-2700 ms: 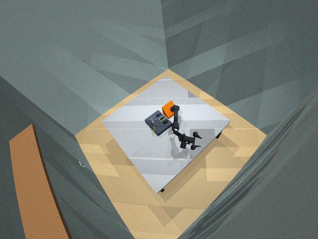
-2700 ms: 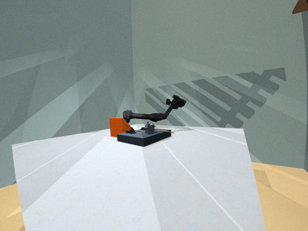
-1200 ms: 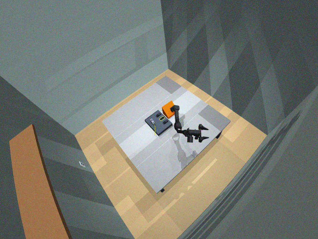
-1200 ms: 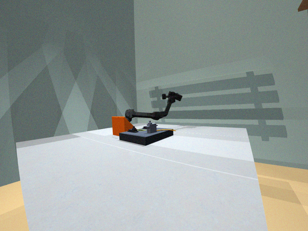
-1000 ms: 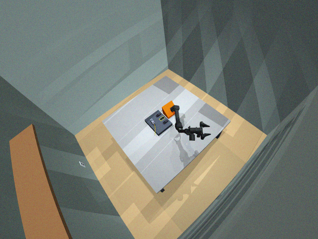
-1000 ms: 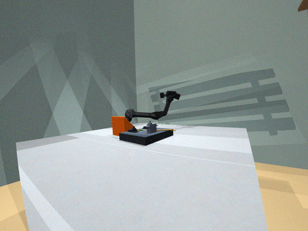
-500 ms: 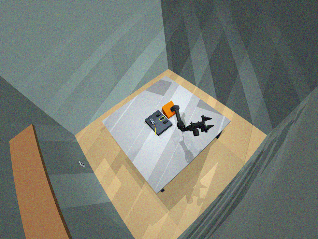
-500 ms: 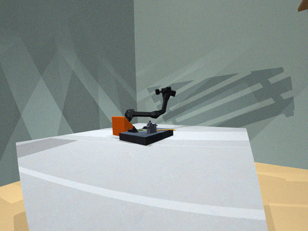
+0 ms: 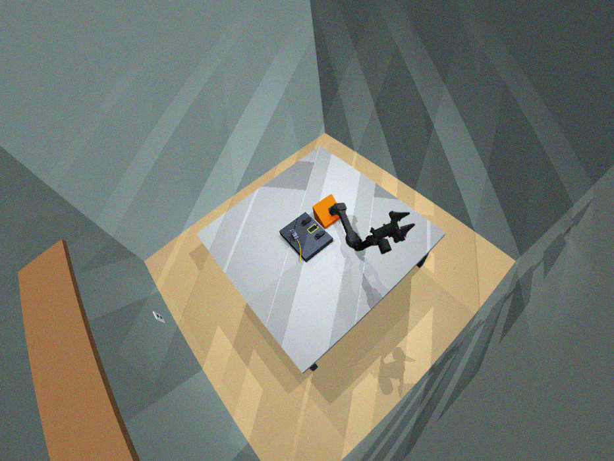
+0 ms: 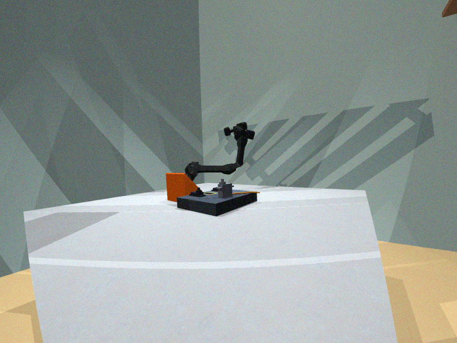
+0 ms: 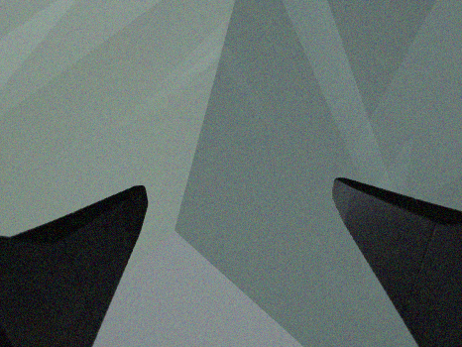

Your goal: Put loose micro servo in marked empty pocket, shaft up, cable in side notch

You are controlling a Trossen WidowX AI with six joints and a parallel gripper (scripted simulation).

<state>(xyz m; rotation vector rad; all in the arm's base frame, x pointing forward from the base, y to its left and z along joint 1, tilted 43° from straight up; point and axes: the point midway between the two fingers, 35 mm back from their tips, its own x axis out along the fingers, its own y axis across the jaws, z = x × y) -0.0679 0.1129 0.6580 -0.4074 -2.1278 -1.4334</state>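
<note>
Now: gripper tip 410 mm short of the dark grey deck, 530 mm to the left of it and 470 mm above it.
</note>
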